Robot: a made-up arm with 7 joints.
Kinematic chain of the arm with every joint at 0, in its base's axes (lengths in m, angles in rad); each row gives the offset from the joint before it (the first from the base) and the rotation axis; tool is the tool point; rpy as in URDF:
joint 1: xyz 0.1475 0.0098 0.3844 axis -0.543 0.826 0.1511
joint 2: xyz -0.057 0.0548 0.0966 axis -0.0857 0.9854 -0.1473
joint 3: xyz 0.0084 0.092 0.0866 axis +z
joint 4: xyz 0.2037 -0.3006 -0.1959 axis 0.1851 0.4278 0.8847
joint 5: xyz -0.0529 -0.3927 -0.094 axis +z
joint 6: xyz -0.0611 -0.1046 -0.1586 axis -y
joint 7: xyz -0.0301 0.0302 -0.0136 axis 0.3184 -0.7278 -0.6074
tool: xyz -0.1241 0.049 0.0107 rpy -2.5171 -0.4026 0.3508
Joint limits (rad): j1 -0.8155..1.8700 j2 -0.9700..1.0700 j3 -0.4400..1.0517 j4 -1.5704..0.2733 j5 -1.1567..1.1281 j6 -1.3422..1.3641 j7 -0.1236..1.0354
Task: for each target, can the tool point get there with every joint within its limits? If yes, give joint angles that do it. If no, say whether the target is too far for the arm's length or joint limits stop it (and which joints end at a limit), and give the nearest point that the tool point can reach.
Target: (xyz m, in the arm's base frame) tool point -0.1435 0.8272 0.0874
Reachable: no: joint limits stop it (at a limit: joint 1, joint 3, joint 4, joint 7) | nearest point -0.1372 0.2035 -0.0824 | short by 0.646 m
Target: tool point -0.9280 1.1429 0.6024
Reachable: no: too far | nearest point -0.5554 0.0408 0.4122 | short by 1.179 m
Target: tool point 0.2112 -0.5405 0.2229
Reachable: yes | joints 1.2145 -0.7381 -0.2318 -0.1655 -0.6845 0.8091 0.4194
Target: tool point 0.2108 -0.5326 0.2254
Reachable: yes | joints 0.6701 -0.7637 -0.1553 -0.1393 0.0629 -0.3353 0.6195
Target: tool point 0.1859 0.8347 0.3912
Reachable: no: joint limits stop it (at a limit: joint 1, joint 2, joint 3, joint 4, joint 7) | nearest point 0.3131 0.4496 0.8231 | short by 0.592 m
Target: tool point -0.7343 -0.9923 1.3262
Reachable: no: too far | nearest point -0.3294 -0.5957 0.9127 | short by 0.702 m
